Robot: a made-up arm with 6 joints. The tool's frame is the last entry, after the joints.
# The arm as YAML. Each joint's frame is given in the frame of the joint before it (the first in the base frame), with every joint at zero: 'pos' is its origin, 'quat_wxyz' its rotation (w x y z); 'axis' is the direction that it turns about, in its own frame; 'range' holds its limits. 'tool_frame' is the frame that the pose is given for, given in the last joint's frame.
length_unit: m
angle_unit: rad
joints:
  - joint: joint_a
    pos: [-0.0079, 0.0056, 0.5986]
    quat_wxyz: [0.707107, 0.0, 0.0, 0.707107]
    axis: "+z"
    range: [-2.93, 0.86]
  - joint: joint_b
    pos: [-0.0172, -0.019, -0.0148]
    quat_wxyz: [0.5, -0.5, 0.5, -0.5]
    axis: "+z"
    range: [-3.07, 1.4]
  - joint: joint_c
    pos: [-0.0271, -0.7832, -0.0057]
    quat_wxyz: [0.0, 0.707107, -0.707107, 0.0]
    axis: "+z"
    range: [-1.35, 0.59]
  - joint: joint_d
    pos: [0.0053, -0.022, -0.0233]
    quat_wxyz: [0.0, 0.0, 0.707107, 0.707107]
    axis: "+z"
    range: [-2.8, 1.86]
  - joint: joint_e
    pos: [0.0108, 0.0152, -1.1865]
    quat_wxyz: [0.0, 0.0, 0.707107, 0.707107]
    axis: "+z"
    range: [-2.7, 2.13]
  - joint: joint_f
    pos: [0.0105, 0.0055, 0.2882]
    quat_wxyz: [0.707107, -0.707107, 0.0, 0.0]
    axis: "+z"
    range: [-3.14, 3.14]
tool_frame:
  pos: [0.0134, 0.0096, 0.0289]
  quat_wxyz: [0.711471, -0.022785, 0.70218, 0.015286]
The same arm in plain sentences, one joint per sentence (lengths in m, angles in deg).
The arm has six revolute joints in a row. What follows holds with every joint at zero, and every direction is one of the base frame's.
Joint 1 is mounted 0.0079 m along -x and 0.0056 m along +y and 0.5986 m along +z from the base frame's origin and rotates about +z, from -167.88 to 49.27 deg.
Joint 2 is mounted 0.019 m along +x and 0.0172 m along -y and 0.0148 m along -z from joint 1 and rotates about +y, from -175.9 to 80.21 deg.
Joint 3 is mounted 0.0271 m along -x and 0.0057 m along -y and 0.7832 m along +z from joint 2 and rotates about -y, from -77.35 to 33.8 deg.
Joint 4 is mounted 0.022 m along +x and 0.0233 m along +y and 0.0053 m along +z from joint 3 and rotates about -x, from -160.43 to 106.57 deg.
Joint 5 is mounted 1.1865 m along +x and 0.0152 m along -y and 0.0108 m along -z from joint 4 and rotates about -y, from -154.7 to 122.04 deg.
Joint 6 is mounted 0.0055 m along -x and 0.2882 m along -y and 0.0105 m along +z from joint 5 and rotates about -x, from -179.91 to 179.91 deg.
The tool frame, which is the frame that the pose is given for, is mounted 0.0289 m along -x and 0.0096 m along +y and 0.0134 m along +z from joint 6; its axes are the base frame's turned by roll -3.08, pitch -0.77 and yaw -0.59 deg (as in URDF: about the fixed x, then y, then z).

